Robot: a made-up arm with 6 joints. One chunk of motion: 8 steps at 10 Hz.
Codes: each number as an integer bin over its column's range. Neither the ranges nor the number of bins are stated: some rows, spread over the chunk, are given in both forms.
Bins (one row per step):
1: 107 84 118 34 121 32
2: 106 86 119 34 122 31
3: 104 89 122 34 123 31
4: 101 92 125 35 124 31
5: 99 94 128 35 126 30
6: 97 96 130 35 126 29
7: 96 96 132 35 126 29
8: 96 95 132 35 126 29
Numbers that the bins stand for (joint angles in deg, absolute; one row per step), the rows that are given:
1: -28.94 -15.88 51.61 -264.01 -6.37 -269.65
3: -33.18 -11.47 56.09 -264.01 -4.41 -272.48
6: -43.06 -5.29 65.05 -261.18 -1.47 -278.13
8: -44.47 -6.18 67.29 -261.18 -1.47 -278.13
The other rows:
2: -30.35 -14.12 52.73 -264.01 -5.39 -272.48
4: -37.41 -8.82 59.45 -261.18 -3.43 -272.48
5: -40.24 -7.06 62.81 -261.18 -1.47 -275.30
7: -44.47 -5.29 67.29 -261.18 -1.47 -278.13

